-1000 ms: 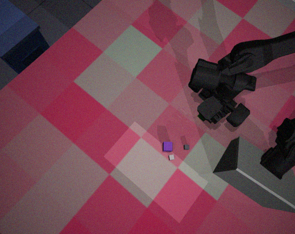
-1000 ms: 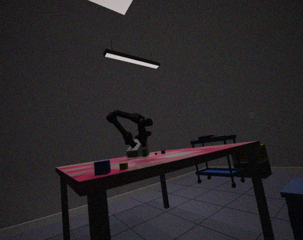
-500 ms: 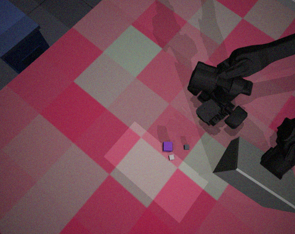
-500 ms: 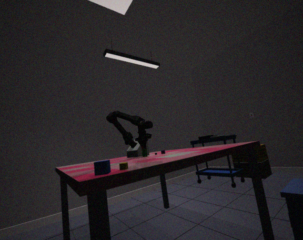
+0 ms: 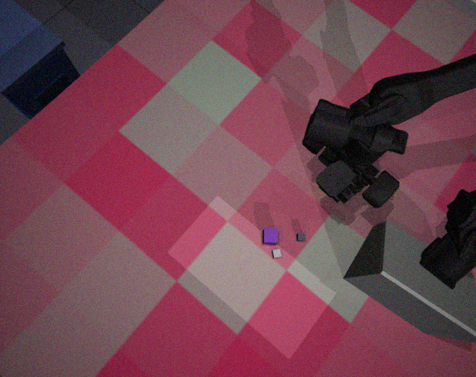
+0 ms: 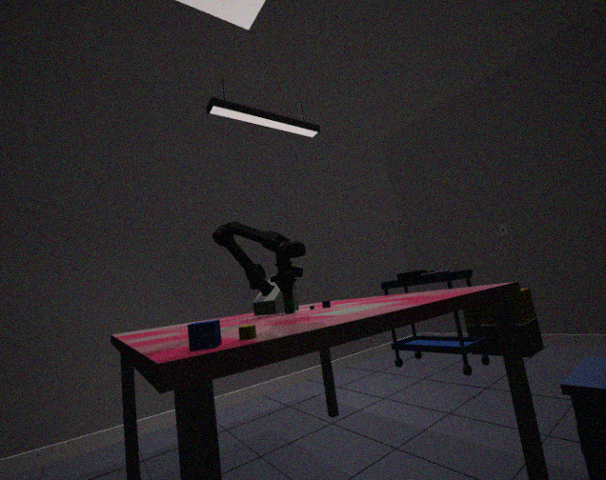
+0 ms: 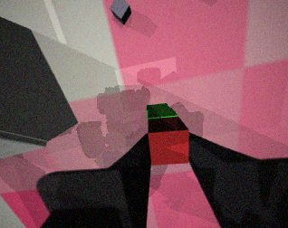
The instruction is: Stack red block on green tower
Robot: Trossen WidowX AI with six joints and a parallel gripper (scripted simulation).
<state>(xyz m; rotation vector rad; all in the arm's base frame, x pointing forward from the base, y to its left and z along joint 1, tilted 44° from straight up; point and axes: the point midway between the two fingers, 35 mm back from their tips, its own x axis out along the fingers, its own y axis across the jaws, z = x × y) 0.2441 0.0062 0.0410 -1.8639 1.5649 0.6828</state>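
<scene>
Now: gripper tip 10 mm below the red block. Also, from my gripper tip: purple block: 10 mm ahead, 180 mm to the left, 50 mm below; small white block: 20 mm behind, 190 mm to the left, 60 mm below; small grey block: 40 mm behind, 130 mm to the left, 60 mm below.
</scene>
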